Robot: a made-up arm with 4 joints.
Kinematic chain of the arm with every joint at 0, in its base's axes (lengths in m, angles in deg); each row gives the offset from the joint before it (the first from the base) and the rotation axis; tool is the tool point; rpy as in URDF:
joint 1: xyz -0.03 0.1 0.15 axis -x
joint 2: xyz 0.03 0.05 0 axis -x
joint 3: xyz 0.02 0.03 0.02 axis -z
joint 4: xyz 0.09 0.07 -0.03 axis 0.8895 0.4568 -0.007
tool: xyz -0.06 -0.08 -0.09 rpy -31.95 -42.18 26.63
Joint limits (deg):
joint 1: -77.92..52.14
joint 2: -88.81..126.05
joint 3: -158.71..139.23
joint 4: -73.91..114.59
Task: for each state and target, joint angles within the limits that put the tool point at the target. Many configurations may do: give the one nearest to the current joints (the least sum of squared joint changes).
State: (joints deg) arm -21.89 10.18 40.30 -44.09
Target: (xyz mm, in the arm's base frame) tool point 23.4 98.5 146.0
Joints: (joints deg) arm -26.99 5.72 40.81 -64.92
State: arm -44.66 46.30 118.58 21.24
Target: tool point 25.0 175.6 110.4
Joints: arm -76.55 44.80 116.93 16.48
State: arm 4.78 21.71 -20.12 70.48
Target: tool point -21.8 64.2 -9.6
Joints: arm 48.41 35.58 -12.87 70.06
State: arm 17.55 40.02 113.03 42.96
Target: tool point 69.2 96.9 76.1
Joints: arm -20.43 47.20 129.60 45.57
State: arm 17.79 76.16 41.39 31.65
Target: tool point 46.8 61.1 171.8
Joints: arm 25.75 92.42 18.51 -6.42
